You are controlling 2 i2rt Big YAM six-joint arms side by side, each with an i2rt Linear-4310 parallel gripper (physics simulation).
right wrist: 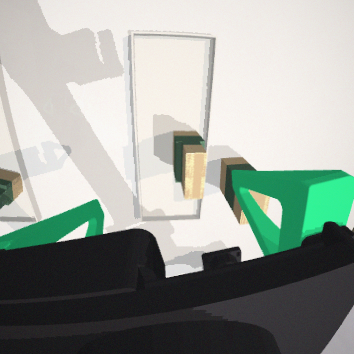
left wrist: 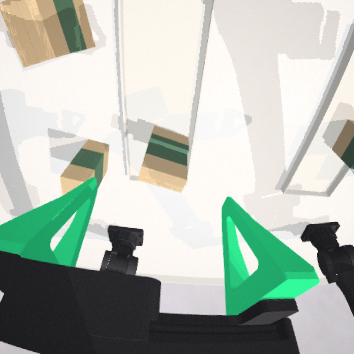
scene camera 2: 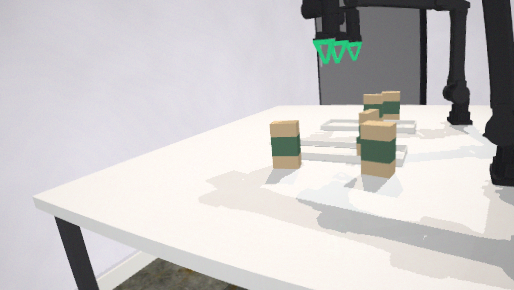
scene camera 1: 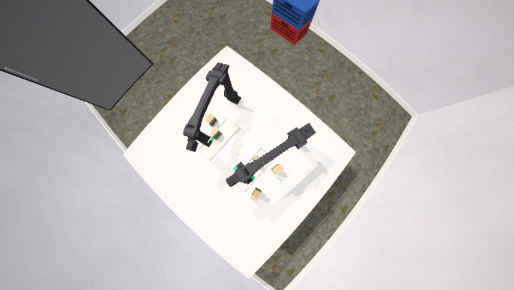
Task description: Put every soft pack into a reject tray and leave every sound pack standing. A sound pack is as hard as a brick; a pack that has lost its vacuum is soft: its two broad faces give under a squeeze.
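Frame: origin at the left arm's base, x ahead, y left, z up, level; metres.
Seen in the pictures: left gripper, between the fingertips: (left wrist: 161, 192) (scene camera 2: 331, 63); right gripper, between the fingertips: (right wrist: 165, 192) (scene camera 2: 354, 60) (scene camera 1: 206, 139); left arm's base, origin of its link: (left wrist: 126, 233) (scene camera 2: 509, 177); right arm's base, origin of its link: (right wrist: 220, 258) (left wrist: 318, 229) (scene camera 2: 459, 122) (scene camera 1: 234, 98).
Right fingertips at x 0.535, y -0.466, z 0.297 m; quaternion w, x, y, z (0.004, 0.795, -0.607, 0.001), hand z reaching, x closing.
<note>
Offsets run from my right fingertips to a thing's top centre. Level surfaces: height alone.
Several tan packs with green bands stand upright. One pack @[0.062 m back, 0.055 m right, 0.154 m down] (scene camera 1: 216, 134) (scene camera 2: 372, 106) (right wrist: 194, 172) stands in the far tray @[0.044 m back, 0.027 m right, 0.275 m down] (scene camera 2: 340, 129) (left wrist: 316, 112) (right wrist: 135, 125); another @[0.117 m back, 0.172 m right, 0.157 m down] (scene camera 1: 211, 119) (scene camera 2: 391, 106) (right wrist: 245, 190) stands outside, beside it. One pack (scene camera 2: 369, 131) (left wrist: 165, 157) stands in the near tray @[0.064 m back, 0.383 m left, 0.275 m down] (scene camera 2: 330, 158) (left wrist: 202, 65). Two packs, one @[0.215 m back, 0.527 m left, 0.157 m down] (scene camera 1: 278, 170) (scene camera 2: 378, 149) (left wrist: 84, 167) and another @[0.057 m ahead, 0.547 m left, 0.157 m down] (scene camera 1: 256, 194) (scene camera 2: 285, 145) (left wrist: 47, 30), stand outside that tray. My left gripper (scene camera 1: 244, 173) (left wrist: 161, 192) is open and empty above the near tray. My right gripper (right wrist: 165, 192) is open and empty above the far tray. Softness does not show.
The white table @[0.297 m down] (scene camera 1: 200, 215) (scene camera 2: 165, 200) carries both arm bases. A dark grey panel (scene camera 1: 65, 50) is at the upper left in scene camera 1. Blue (scene camera 1: 295, 12) and red (scene camera 1: 290, 30) crates stand on the floor behind the table.
</note>
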